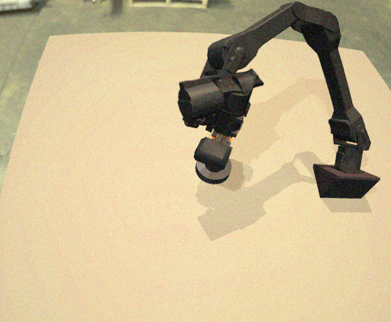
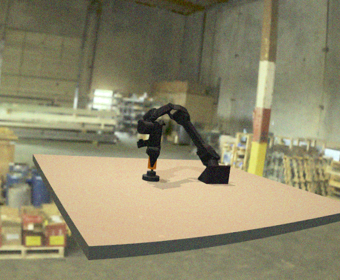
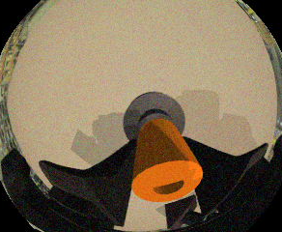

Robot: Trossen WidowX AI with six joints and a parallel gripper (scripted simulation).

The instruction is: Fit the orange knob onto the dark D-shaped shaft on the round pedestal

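Now: the pedestal 40 mm below my gripper tip. The rest, counted from my gripper tip: orange knob 20 mm above.
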